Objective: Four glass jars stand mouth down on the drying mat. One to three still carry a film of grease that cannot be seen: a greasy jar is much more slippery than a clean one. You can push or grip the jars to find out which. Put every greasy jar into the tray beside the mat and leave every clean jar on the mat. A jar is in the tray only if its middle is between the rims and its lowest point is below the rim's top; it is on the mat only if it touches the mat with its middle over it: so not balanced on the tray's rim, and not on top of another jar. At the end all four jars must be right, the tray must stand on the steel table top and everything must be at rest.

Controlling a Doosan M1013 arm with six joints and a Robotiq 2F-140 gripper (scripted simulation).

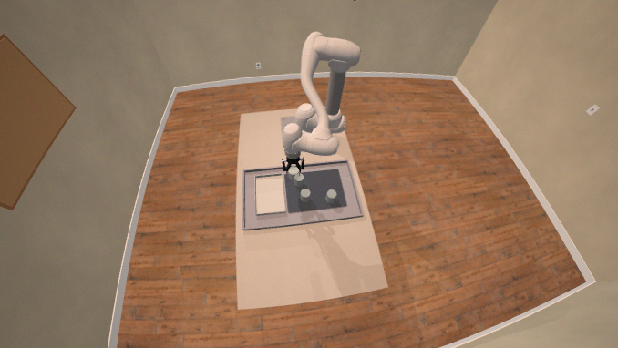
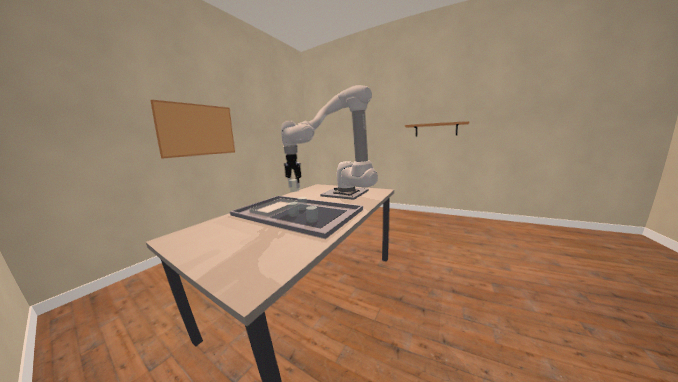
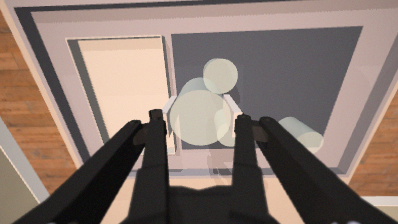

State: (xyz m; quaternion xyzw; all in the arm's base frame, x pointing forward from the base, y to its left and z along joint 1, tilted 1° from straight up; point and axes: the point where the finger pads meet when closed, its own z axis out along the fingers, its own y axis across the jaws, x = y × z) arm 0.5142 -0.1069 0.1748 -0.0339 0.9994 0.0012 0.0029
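My gripper is now 60 mm short of the cream tray, 170 mm to the left of it and 180 mm above it. Also, from my hand: dark drying mat: 30 mm ahead, 140 mm to the left, 190 mm below; steel table top: 60 mm ahead, 40 mm to the left, 190 mm below.
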